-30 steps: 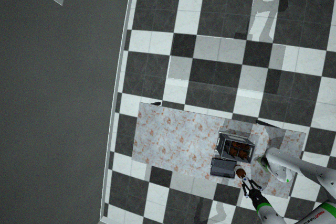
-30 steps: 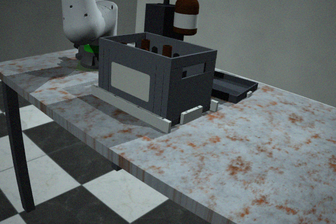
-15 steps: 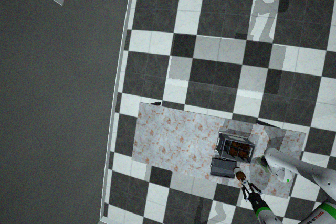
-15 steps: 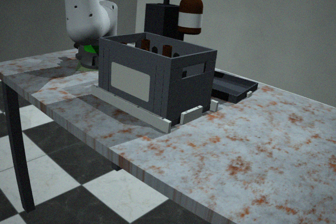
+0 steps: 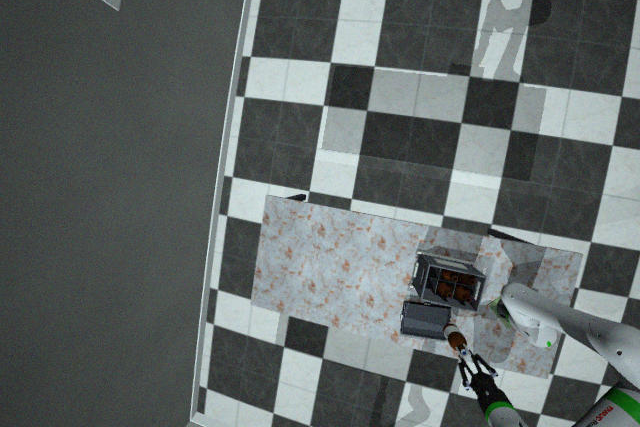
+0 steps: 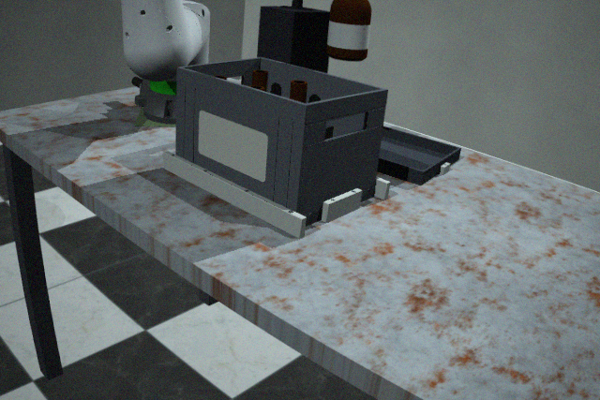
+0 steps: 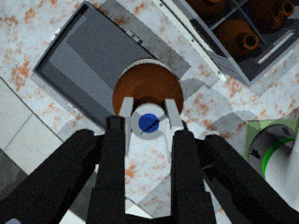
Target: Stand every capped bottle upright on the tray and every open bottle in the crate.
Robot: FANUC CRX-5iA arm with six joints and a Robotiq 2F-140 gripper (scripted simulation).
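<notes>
My hand is 80 mm above the capped bottle. Round my hand: dark tray: 50 mm ahead, 90 mm to the left, 330 mm below; then dark grey crate: 50 mm ahead, 200 mm to the right, 260 mm below.
</notes>
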